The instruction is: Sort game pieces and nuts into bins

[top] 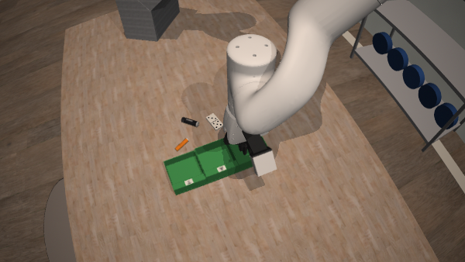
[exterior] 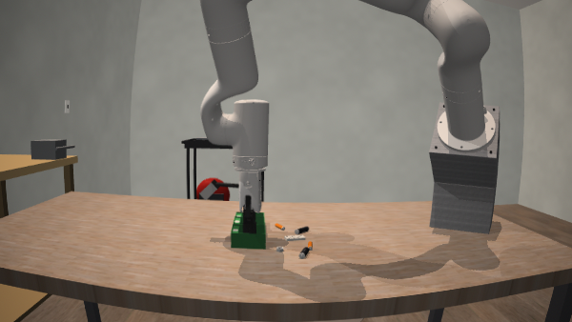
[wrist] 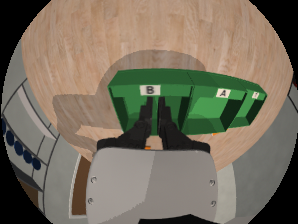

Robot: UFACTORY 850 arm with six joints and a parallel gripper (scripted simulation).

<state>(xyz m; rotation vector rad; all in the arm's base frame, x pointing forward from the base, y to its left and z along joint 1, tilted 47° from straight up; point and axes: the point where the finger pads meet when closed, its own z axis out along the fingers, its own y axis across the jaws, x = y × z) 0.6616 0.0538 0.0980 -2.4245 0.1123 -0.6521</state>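
Right now the grey nut is 8 cm behind my hand, 5 cm to the left of it and 3 cm below it. The rest, counted from my hand: orange battery (16 cm to the right, 6 cm behind, 3 cm below); then green three-compartment bin row (8 cm to the right, 2 cm below, 1 cm ahead); then white domino (11 cm behind, 6 cm to the right, 3 cm below).
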